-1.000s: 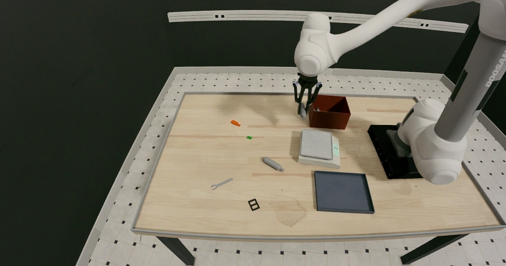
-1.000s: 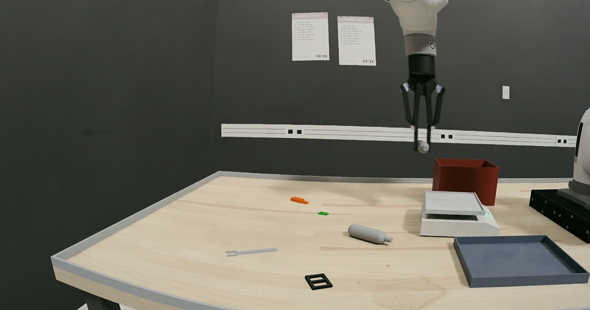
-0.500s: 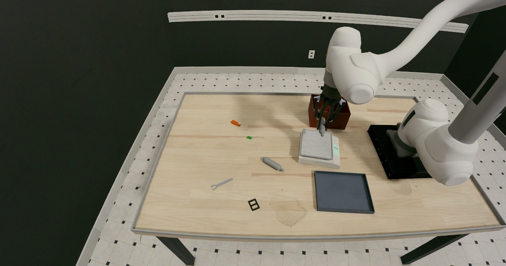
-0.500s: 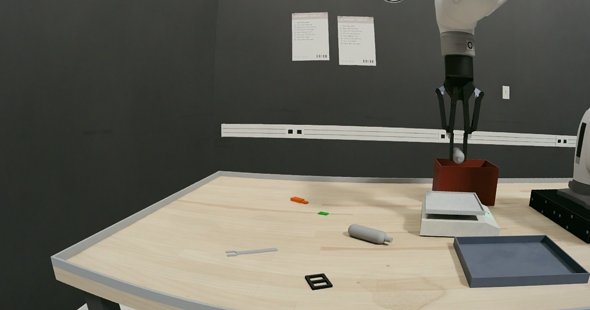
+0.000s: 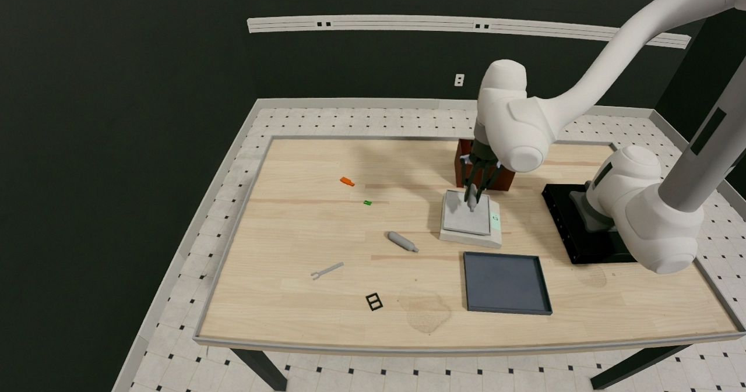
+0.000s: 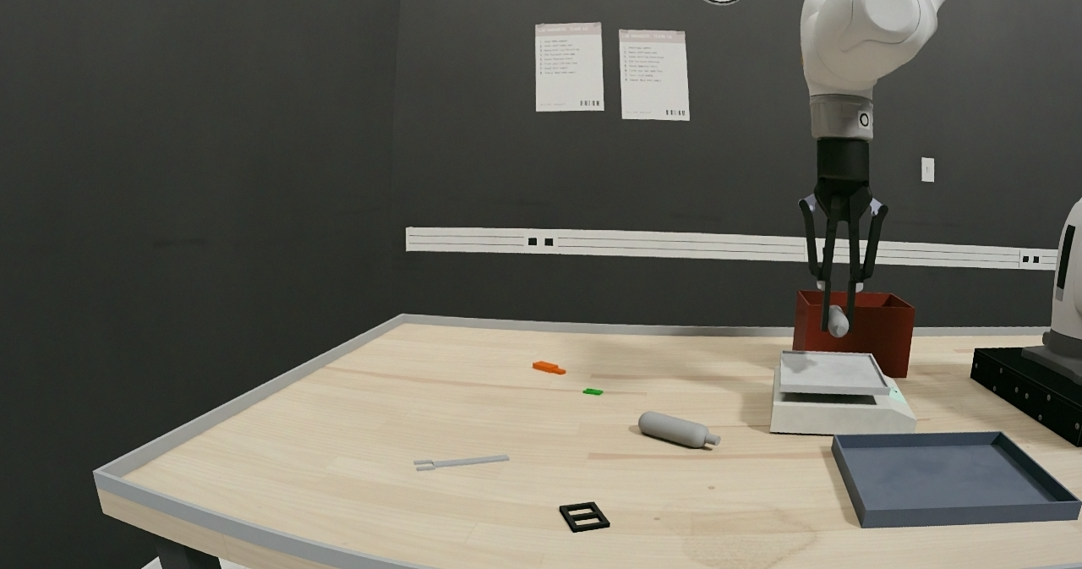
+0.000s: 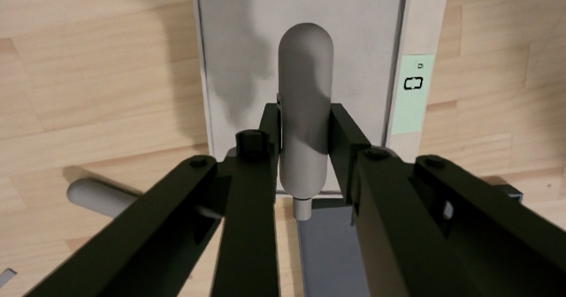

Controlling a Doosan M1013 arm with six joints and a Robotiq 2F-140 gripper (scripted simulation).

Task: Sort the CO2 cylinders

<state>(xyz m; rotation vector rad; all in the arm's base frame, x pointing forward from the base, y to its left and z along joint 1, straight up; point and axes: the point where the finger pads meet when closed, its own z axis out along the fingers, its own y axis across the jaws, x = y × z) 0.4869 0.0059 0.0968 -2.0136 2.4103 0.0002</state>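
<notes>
My gripper is now 100 mm above the grey scale platform. Also, from my hand: red scrap bin 110 mm behind, 240 mm to the right, 120 mm below; white scale 10 mm behind, 110 mm below; dark grey tray 90 mm behind, 230 mm to the left, 140 mm below.
</notes>
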